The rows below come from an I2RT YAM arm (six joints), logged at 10 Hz.
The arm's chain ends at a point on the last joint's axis. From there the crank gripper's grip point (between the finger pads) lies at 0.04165 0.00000 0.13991 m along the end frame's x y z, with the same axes.
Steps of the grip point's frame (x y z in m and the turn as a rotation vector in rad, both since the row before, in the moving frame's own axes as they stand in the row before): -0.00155, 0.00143, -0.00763, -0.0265, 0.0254, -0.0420; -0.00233, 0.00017, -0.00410, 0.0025, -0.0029, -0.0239; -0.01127, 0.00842, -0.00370, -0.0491, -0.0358, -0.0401; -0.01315, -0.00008, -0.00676, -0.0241, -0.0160, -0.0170; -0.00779, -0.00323, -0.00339, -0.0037, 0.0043, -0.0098; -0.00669, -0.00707, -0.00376, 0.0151, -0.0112, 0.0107; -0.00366, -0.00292, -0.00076, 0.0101, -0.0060, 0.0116; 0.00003, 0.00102, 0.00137, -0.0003, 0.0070, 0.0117; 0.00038, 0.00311, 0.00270, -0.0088, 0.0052, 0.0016; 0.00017, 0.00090, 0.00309, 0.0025, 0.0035, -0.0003; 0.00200, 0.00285, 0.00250, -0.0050, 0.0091, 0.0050
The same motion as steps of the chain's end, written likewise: -0.00513, -0.00044, -0.00650, -0.0265, 0.0254, -0.0420; -0.00191, 0.00151, -0.00422, 0.0025, -0.0029, -0.0239; -0.00634, 0.00309, -0.00497, -0.0491, -0.0358, -0.0401; -0.01093, -0.00277, -0.00738, -0.0241, -0.0160, -0.0170; -0.00839, -0.00334, -0.00321, -0.0037, 0.0043, -0.0098; -0.00513, -0.00539, -0.00421, 0.0151, -0.0112, 0.0107; -0.00283, -0.00198, -0.00100, 0.0101, -0.0060, 0.0116; -0.00095, 0.00049, 0.00167, -0.0003, 0.0070, 0.0117; -0.00035, 0.00181, 0.00292, -0.0088, 0.0052, 0.0016; -0.00032, 0.00126, 0.00324, 0.0025, 0.0035, -0.0003; 0.00073, 0.00194, 0.00289, -0.0050, 0.0091, 0.0050
